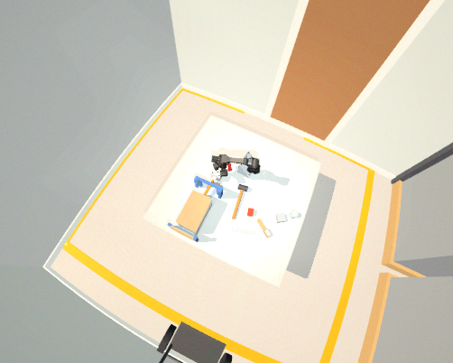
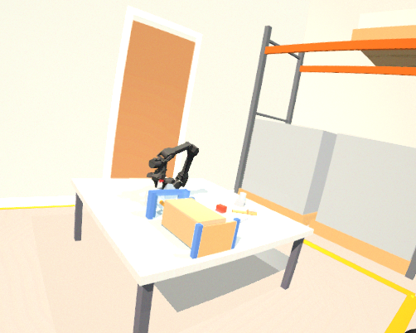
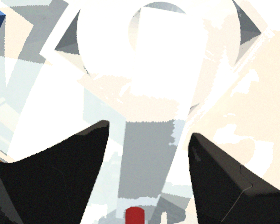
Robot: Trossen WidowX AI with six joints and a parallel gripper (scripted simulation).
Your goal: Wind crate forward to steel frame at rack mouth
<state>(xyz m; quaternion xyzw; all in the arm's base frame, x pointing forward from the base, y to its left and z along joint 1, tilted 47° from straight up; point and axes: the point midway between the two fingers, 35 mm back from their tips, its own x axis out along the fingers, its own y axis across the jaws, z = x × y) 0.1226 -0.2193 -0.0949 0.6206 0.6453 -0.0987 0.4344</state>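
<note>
The winch handle lies 2 cm above my gripper tip, 1 cm to the left of it and 1 cm behind it. Round my gripper tip: winch (6 cm below, 5 cm to the right, 1 cm ahead); then red grip (5 cm to the left, 4 cm above, 3 cm behind); then cubby (43 cm ahead, 8 cm to the right, 2 cm below).
</note>
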